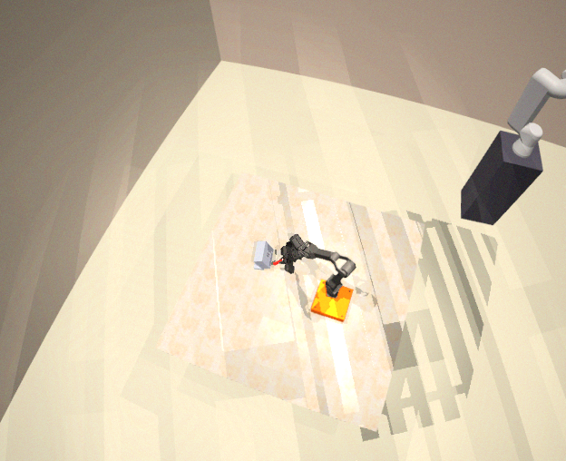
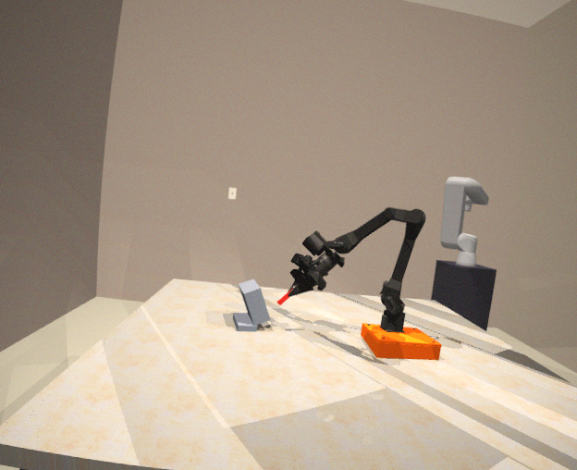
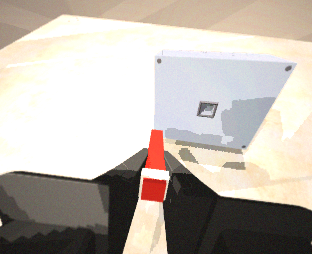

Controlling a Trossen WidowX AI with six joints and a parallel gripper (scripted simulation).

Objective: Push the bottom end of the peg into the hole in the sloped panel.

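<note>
Right now my gripper tip is 10 cm short of the panel, 4 cm to the left of it and 4 cm above it. From my gripper tip the other things lie so: red square peg 1 cm behind, 1 cm above.
</note>
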